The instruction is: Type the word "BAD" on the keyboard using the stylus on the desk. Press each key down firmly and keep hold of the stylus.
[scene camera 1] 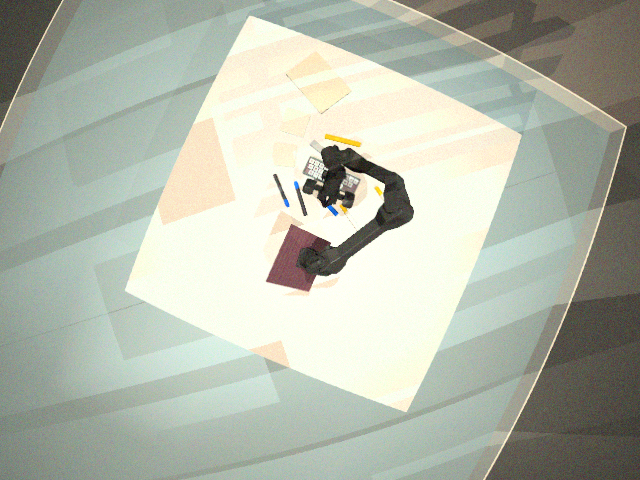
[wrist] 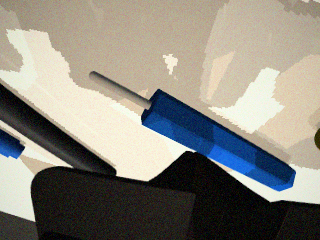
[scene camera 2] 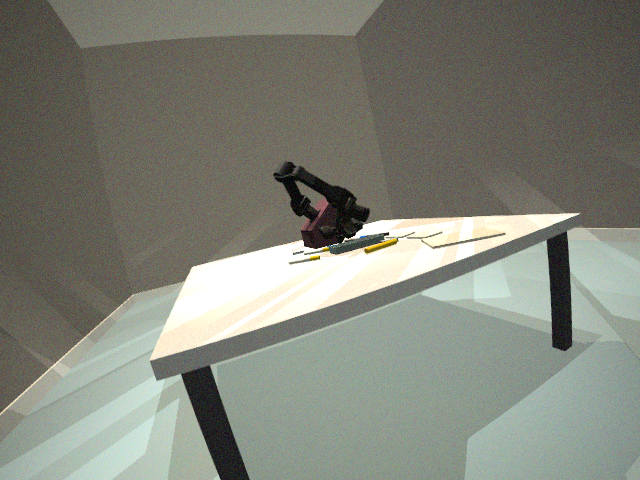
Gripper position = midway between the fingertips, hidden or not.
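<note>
Scene camera 1 has my gripper [scene camera 1: 324, 207], and you'd find the gripper in scene camera 2 as well [scene camera 2: 339, 244]. In the wrist view there's a stylus [wrist: 164, 114], and my gripper is there too [wrist: 191, 159].
</note>
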